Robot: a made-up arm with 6 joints.
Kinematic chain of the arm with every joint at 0, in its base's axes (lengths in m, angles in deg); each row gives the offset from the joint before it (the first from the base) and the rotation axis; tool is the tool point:
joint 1: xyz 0 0 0.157 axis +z
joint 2: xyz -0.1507 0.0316 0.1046 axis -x
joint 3: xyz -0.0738 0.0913 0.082 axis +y
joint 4: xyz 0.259 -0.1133 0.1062 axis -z
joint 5: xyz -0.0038 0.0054 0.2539 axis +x
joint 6: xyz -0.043 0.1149 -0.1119 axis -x
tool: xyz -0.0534 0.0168 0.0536
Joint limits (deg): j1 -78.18..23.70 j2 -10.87..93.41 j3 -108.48..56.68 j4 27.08..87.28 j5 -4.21..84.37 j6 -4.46..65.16
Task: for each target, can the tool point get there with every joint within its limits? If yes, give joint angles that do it. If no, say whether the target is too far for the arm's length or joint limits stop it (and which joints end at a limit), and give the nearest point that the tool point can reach.
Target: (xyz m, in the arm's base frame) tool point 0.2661 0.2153 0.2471
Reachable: yes | joints -7.91 44.54 43.00 42.16 22.81 13.46
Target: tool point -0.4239 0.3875 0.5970
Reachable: yes | joints 4.44 30.83 -58.94 33.49 20.94 3.88
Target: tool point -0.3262 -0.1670 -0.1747
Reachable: no: joint limits stop it (at a limit: joint 1, joint 2, joint 3, joint 4, joint 5, joint 6) | nearest point -0.5925 0.0231 0.0747 | short by 0.411 m
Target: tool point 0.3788 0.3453 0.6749
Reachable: yes | joints -64.38 34.99 -26.53 51.58 52.75 2.10
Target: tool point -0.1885 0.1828 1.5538
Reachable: no: too far | nearest point -0.1766 0.1712 0.9921 | short by 0.562 m
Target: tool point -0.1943 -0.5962 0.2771
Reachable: no: joint limits stop it (at a limit: joint 1, joint 2, joint 3, joint 4, joint 6) | nearest point 0.0051 -0.3502 0.1795 | short by 0.331 m
